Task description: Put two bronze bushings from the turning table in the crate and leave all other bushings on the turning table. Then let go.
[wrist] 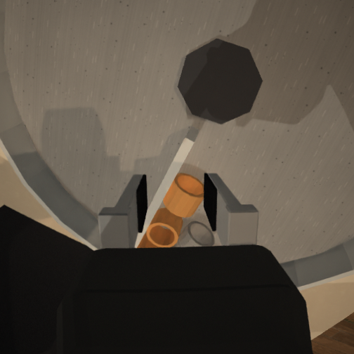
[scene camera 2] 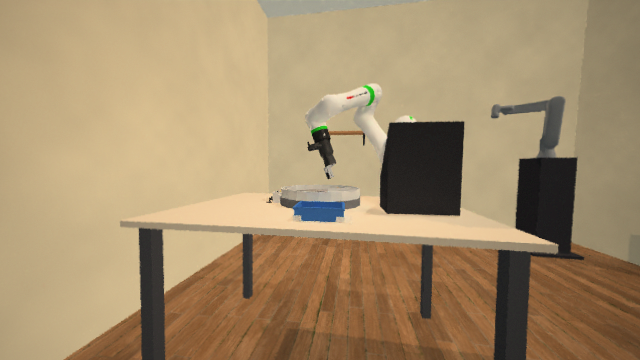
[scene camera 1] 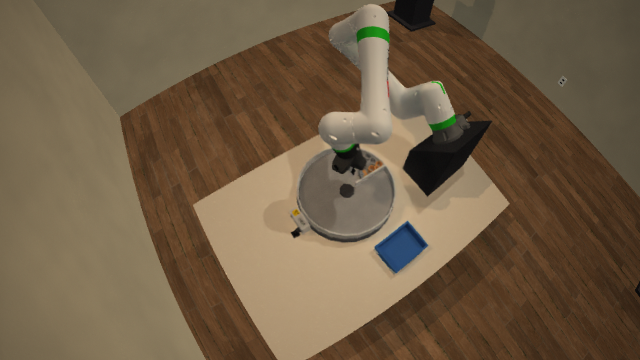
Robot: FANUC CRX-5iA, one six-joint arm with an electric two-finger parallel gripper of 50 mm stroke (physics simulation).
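Places are measured from the arm's base along level axes (x ahead, y right, z down), in millimetres.
Where they show: gripper, fingertip midpoint: [scene camera 2: 330, 178] [scene camera 1: 358, 174]; arm's base, origin of the base link: [scene camera 2: 413, 152] [scene camera 1: 448, 136].
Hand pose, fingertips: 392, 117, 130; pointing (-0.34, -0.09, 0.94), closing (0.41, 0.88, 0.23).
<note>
Things, the pixels of their top centre, and the offset from my fingertips, as dx, dy, dz. "*": a spot on its surface instead.
- blue crate, middle of its top: [scene camera 2: 320, 204] [scene camera 1: 402, 246] +0, -343, +88
- pale straight bar, surface spot: [scene camera 1: 371, 174] * -72, -10, +56
- dark round hub, middle of its top: [scene camera 1: 346, 190] +54, -6, +77
My gripper [scene camera 1: 354, 171] [scene camera 2: 328, 176] [wrist: 175, 190] is open and empty, above the turning table [scene camera 1: 345, 215] [scene camera 2: 320, 193] [wrist: 125, 50]. In the wrist view, one bronze bushing [wrist: 184, 196] stands below the fingers, nearer the right finger. A second bronze bushing [wrist: 162, 235] lies lower left of it, and a grey bushing [wrist: 201, 234] shows at the lower right. More bushings are hidden by the gripper body. In scene camera 1 the orange cluster is small and partly hidden. The blue crate [scene camera 1: 400, 248] [scene camera 2: 320, 212] stands beside the turning table; no bushing shows inside it in scene camera 1.
A pale straight bar [scene camera 1: 371, 174] [wrist: 172, 172] runs beside the bushings on the turning table. A dark round hub [scene camera 1: 346, 190] [wrist: 220, 80] is at its centre. The turning table has a raised rim. A large black block [scene camera 1: 440, 157] [scene camera 2: 424, 167] stands near the arm's base.
</note>
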